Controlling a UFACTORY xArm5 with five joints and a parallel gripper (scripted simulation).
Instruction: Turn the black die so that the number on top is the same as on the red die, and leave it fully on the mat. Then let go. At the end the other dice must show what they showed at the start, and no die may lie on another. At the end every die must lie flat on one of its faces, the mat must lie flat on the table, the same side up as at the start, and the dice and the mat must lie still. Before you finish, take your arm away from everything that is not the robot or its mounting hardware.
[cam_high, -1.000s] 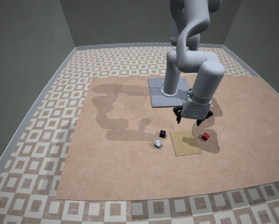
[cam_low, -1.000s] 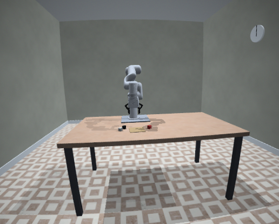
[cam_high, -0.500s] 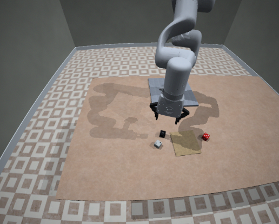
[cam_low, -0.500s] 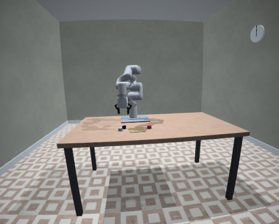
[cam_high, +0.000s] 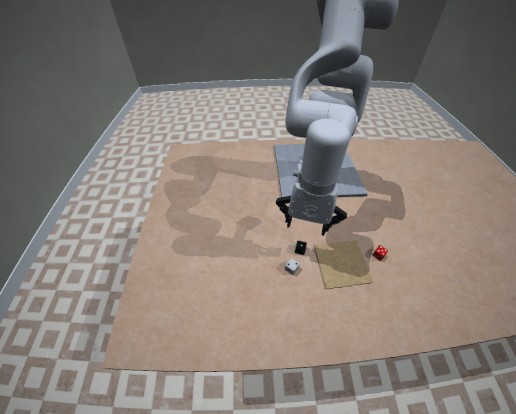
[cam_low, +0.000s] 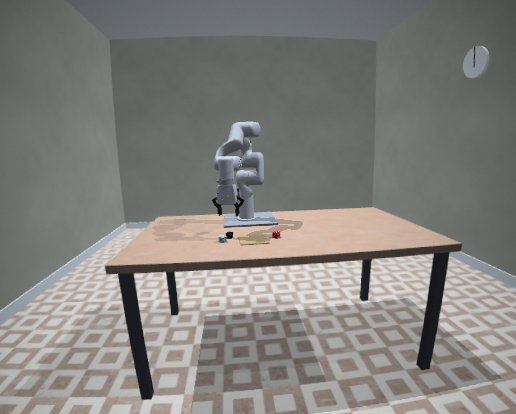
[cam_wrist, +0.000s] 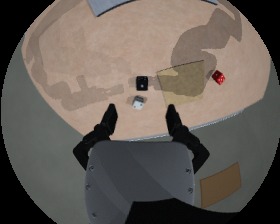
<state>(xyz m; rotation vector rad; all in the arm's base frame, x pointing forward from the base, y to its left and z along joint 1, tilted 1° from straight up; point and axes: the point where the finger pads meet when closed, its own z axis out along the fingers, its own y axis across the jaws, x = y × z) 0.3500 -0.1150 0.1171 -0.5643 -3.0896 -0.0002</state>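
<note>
My gripper is now 11 cm above the black die. Round my hand: grey die (6 cm ahead, 4 cm to the right, 11 cm below); then red die (4 cm ahead, 24 cm to the left, 11 cm below); then tan mat (6 cm ahead, 12 cm to the left, 13 cm below).
</note>
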